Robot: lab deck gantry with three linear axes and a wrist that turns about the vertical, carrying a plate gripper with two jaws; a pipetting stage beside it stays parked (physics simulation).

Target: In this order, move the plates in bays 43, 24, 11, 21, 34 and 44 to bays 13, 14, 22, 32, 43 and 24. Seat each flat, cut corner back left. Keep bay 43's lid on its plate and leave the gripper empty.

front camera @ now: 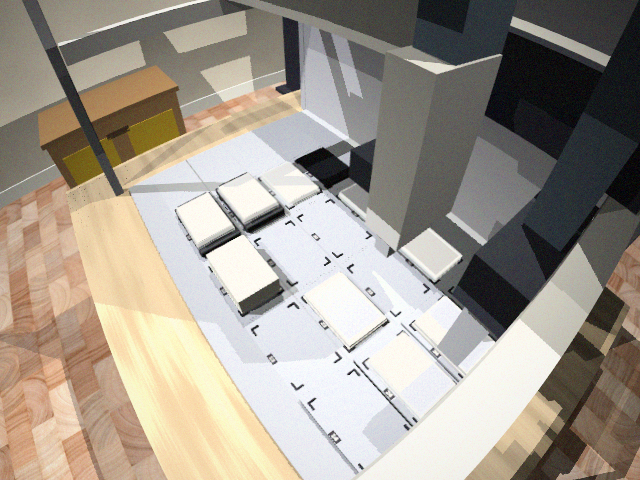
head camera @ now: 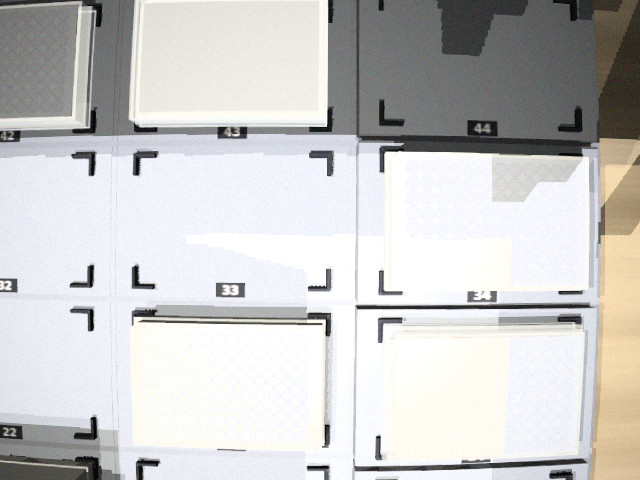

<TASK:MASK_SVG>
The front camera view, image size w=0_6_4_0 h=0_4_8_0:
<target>my gripper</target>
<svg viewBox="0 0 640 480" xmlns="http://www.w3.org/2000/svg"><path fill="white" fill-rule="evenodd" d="M599 207L595 205L560 252L523 223L540 192L534 196L472 257L452 293L465 307L437 345L437 348L458 367L490 332L500 338L552 275L599 210Z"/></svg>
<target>black flat block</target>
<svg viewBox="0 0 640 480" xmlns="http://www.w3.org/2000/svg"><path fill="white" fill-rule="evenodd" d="M296 159L303 168L327 188L349 177L349 166L324 147Z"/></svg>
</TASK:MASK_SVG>
